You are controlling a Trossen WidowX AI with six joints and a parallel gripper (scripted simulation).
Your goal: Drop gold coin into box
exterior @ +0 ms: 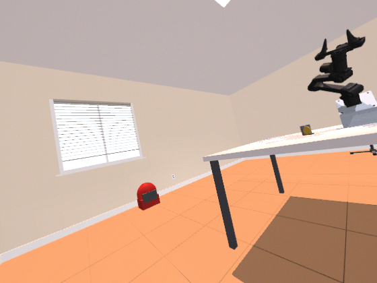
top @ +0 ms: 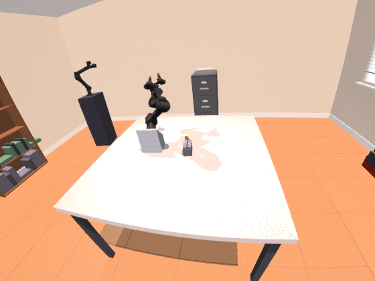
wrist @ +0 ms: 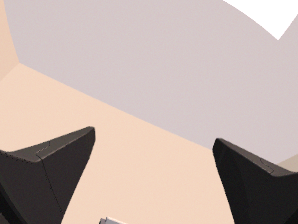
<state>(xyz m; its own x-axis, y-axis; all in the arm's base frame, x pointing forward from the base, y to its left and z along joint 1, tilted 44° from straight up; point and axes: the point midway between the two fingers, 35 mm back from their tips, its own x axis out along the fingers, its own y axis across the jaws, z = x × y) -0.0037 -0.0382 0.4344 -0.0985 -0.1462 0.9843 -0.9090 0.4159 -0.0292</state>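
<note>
Now: the gold coin 490 mm below my gripper tip, 240 mm ahead of it and 220 mm to the right of it.
</note>
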